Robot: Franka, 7 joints.
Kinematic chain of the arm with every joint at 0, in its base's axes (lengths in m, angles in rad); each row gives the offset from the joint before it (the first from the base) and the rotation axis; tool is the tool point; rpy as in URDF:
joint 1: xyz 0 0 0.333 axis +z
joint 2: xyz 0 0 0 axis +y
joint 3: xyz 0 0 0.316 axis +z
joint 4: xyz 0.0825 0 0 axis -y
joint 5: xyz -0.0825 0 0.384 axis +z
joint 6: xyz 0 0 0 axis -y
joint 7: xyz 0.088 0 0 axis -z
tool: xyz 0 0 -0.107 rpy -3.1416 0 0
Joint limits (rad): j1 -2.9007..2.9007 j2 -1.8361..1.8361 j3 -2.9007..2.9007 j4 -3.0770..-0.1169 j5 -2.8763..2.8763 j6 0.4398..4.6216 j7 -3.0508..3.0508
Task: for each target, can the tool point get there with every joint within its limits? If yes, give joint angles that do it. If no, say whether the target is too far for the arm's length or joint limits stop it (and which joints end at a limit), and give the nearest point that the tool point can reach.
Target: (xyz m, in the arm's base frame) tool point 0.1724 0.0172 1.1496
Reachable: yes | joints 0.9534 -0.3084 -0.5066 -0.8302 2.1177 1.9342 -2.2961
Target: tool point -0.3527 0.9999 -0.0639
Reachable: no: too far | nearest point -0.2673 0.7577 0.0322 | short by 0.274 m
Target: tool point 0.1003 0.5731 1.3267
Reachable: no: too far | nearest point 0.0747 0.4270 1.0733 | short by 0.294 m
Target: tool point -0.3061 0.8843 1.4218
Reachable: no: too far | nearest point -0.1829 0.5284 0.9836 | short by 0.578 m
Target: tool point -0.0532 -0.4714 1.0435
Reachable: yes | joints 1.9922 -0.3835 1.8991 -0.5608 2.3154 2.1646 1.5009
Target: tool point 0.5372 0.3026 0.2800
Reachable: yes | joints 1.5885 0.8818 -1.1875 -1.9040 0.2285 2.1999 1.5839
